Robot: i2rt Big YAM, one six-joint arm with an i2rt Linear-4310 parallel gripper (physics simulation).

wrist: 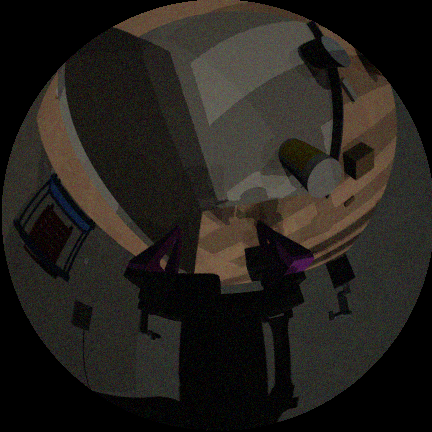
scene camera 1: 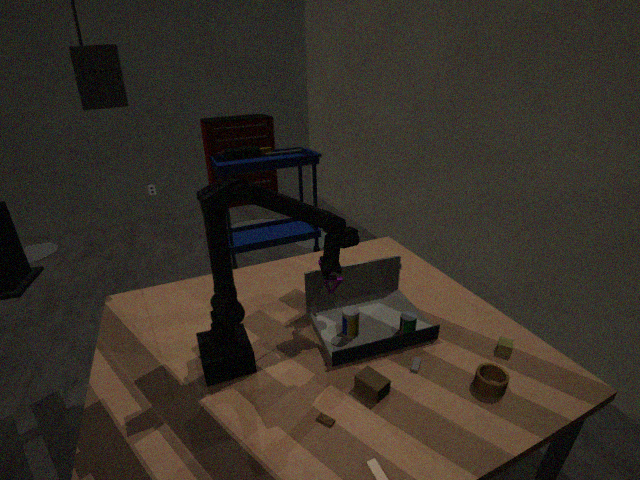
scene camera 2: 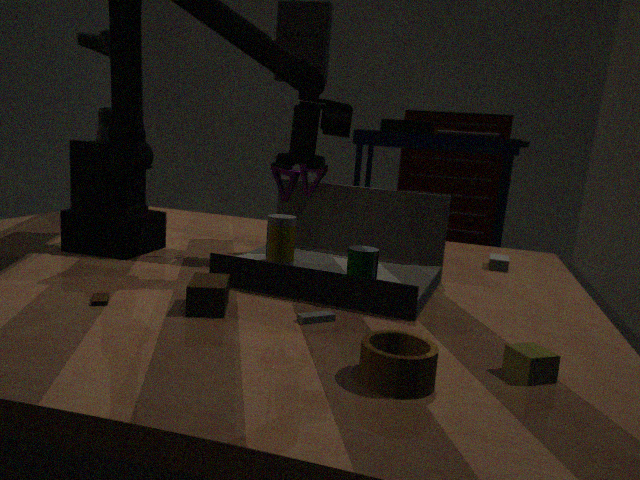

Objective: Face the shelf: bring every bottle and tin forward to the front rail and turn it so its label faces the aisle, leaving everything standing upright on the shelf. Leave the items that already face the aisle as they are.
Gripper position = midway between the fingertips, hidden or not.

My gripper (scene camera 2: 296, 199) is open and touches a back wall (scene camera 2: 408, 226). A green tin (scene camera 2: 362, 261) sits on a grey shelf tray (scene camera 2: 427, 277). The table carries a yellow-green cube (scene camera 2: 531, 364), a brown box (scene camera 2: 207, 294) and a brown ring (scene camera 2: 401, 365). Further things: a dark front rail (scene camera 2: 392, 299).
The green tin shows as well in the wrist view (wrist: 316, 55). The brown box shows as well in the wrist view (wrist: 359, 159) and in scene camera 1 (scene camera 1: 368, 381). The brown ring shows as well in scene camera 1 (scene camera 1: 494, 390). The wrist view misses the yellow-green cube: it is out of frame.
